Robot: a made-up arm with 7 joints.
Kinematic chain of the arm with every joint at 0, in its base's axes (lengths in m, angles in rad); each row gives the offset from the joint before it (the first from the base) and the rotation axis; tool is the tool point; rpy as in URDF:
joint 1: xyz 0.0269 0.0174 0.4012 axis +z
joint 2: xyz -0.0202 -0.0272 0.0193 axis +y
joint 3: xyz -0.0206 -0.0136 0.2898 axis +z
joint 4: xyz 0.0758 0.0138 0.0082 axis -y
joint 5: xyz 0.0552 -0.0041 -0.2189 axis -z
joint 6: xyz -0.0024 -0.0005 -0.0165 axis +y
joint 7: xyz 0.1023 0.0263 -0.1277 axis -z
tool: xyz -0.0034 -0.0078 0.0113 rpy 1.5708 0 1.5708
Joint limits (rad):
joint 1: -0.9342..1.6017
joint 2: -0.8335..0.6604
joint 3: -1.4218..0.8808
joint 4: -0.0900..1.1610
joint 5: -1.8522..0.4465
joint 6: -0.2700..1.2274
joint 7: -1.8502..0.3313
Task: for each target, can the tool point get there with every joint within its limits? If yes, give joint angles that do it. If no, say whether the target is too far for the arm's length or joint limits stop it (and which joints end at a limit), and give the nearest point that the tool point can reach.
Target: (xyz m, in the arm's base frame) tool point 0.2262 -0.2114 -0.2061
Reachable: no: joint limits stop it (at a limit: joint 2, joint 5, joint 7) | nearest point 0.1948 -0.1754 0.2206 | short by 0.429 m
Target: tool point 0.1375 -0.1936 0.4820
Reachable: yes | joints -0.1933 -0.6526 -0.5963 0.4093 -0.8666 1.0198 -1.1584
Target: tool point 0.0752 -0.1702 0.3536
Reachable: yes | joints -0.3262 -0.0554 -0.5458 0.2154 -1.3319 1.0088 -0.7666
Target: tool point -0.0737 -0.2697 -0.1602
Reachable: no: joint limits stop it (at a limit: joint 1, joint 2, joint 5, joint 7) | nearest point 0.0088 -0.2279 0.2321 | short by 0.403 m
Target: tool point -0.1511 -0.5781 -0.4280
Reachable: no: too far | nearest point 0.0012 -0.3253 0.2565 | short by 0.745 m
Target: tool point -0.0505 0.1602 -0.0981
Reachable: no: joint limits stop it (at a limit: joint 1, joint 2, joint 5, joint 7) | nearest point -0.0085 0.1881 0.2242 | short by 0.326 m
